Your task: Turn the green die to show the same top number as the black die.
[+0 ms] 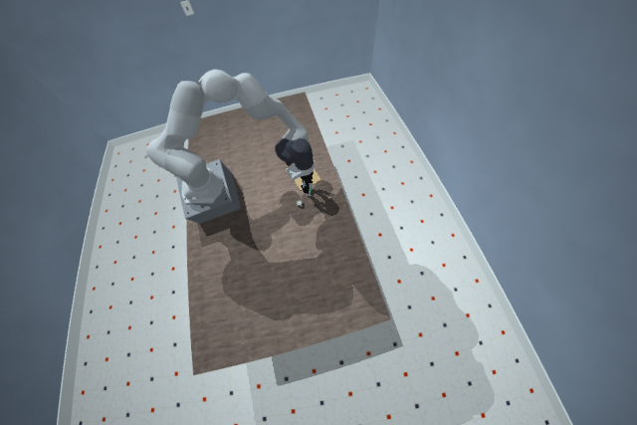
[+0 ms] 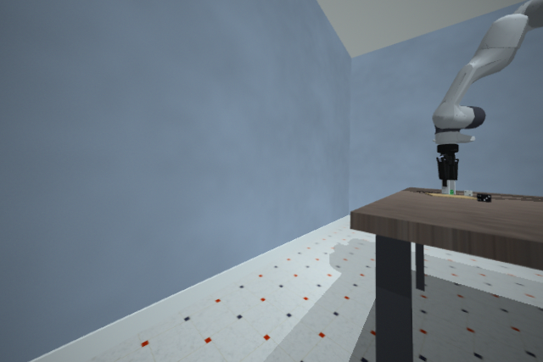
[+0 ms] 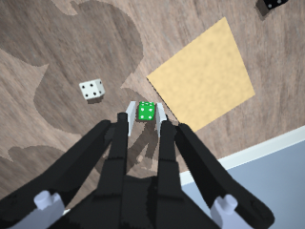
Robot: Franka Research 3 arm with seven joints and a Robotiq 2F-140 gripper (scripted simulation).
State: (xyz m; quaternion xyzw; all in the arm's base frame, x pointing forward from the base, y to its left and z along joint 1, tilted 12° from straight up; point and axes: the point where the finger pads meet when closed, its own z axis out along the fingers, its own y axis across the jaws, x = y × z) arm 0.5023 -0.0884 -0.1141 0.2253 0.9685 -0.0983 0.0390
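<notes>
My hand is 2 cm above the green die. From my hand the other things lie so: white die: 7 cm behind, 6 cm to the right, 2 cm below; tan mat: 11 cm to the left, 3 cm below; black die: 9 cm behind, 23 cm to the left, 2 cm below.
</notes>
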